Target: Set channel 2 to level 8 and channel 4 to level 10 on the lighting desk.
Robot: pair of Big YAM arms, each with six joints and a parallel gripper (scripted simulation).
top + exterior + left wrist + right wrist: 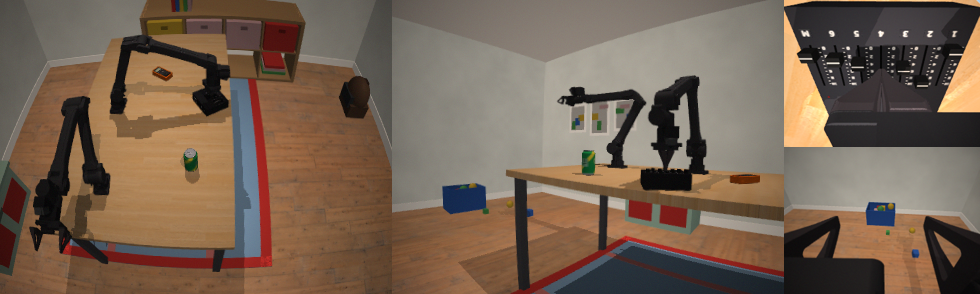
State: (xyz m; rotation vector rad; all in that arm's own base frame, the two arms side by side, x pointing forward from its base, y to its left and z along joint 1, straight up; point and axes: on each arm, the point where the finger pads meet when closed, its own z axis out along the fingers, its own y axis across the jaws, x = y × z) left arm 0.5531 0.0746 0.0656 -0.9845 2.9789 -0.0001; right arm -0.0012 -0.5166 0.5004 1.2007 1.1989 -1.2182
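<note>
My left hand is 1 cm past the channel 4 cap and 1 cm to the left of it. Round my left hand: channel 3 knob 2 cm ahead, 1 cm to the right; then channel 2 knob 2 cm ahead, 4 cm to the right.
</note>
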